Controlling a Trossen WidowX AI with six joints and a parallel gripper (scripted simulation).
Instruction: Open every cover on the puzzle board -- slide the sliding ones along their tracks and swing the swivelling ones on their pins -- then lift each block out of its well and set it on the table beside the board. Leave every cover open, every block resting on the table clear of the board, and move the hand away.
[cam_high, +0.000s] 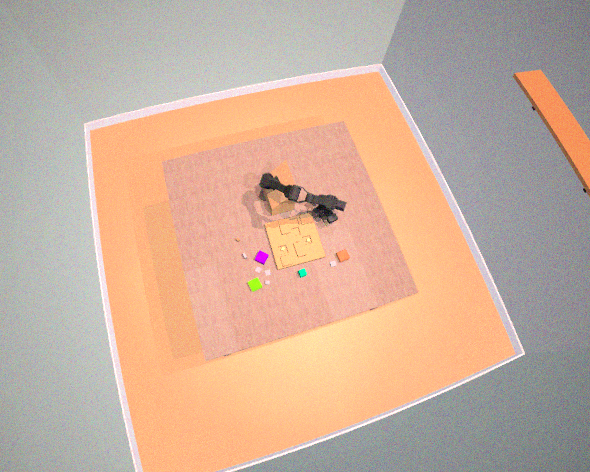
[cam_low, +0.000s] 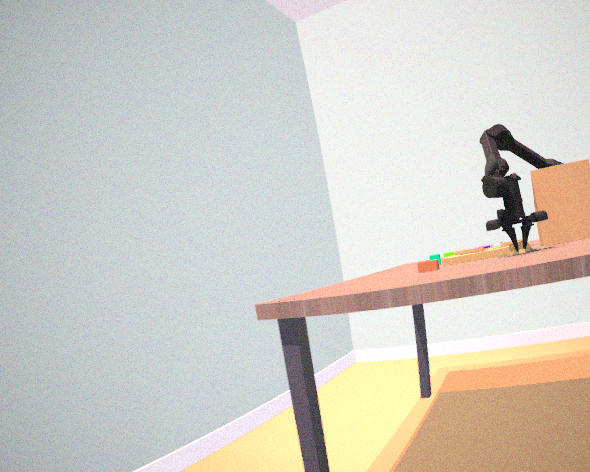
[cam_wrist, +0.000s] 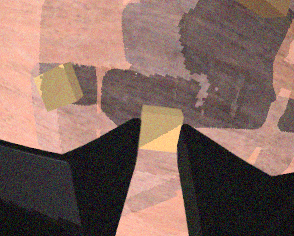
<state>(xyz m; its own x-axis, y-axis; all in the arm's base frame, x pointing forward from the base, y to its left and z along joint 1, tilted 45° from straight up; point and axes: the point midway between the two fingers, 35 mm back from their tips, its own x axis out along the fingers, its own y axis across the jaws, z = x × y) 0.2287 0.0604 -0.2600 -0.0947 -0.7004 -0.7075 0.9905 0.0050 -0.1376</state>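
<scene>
Right now my gripper tip is 460 mm to the left of the magenta block, 110 mm short of it and 10 mm below it. Also, from my gripper tip: orange block (290 mm ahead, 20 mm to the right, 10 mm above); then lime green block (560 mm to the right, 240 mm ahead, 10 mm above); then teal block (290 mm ahead, 280 mm to the right, 10 mm above).
</scene>
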